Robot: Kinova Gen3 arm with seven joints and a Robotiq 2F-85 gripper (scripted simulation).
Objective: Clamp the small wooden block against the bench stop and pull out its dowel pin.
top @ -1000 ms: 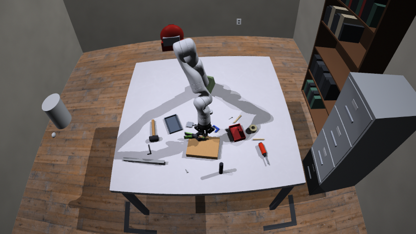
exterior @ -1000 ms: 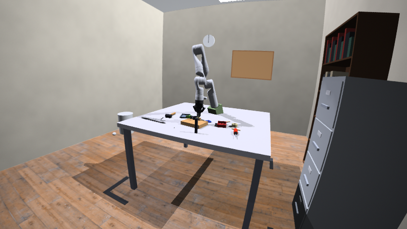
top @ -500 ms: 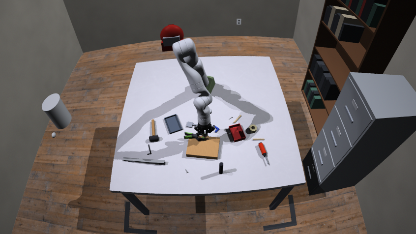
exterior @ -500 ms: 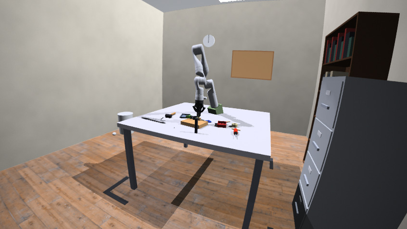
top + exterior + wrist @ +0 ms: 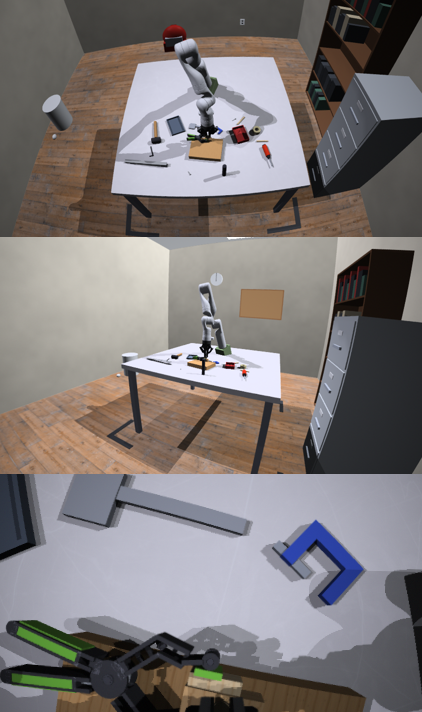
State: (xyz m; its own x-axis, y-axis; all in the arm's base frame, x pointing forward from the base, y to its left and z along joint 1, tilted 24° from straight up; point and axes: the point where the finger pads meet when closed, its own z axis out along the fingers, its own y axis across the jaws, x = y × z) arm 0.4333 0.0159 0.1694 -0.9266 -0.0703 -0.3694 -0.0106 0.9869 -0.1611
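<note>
Right now the round dowel pin is 20 mm below my hand. The rest, counted from my hand: grey t-shaped tool 130 mm behind, 70 mm to the right, 80 mm below; wooden bench board 50 mm ahead, 20 mm to the right, 60 mm below; wooden block 40 mm below.
</note>
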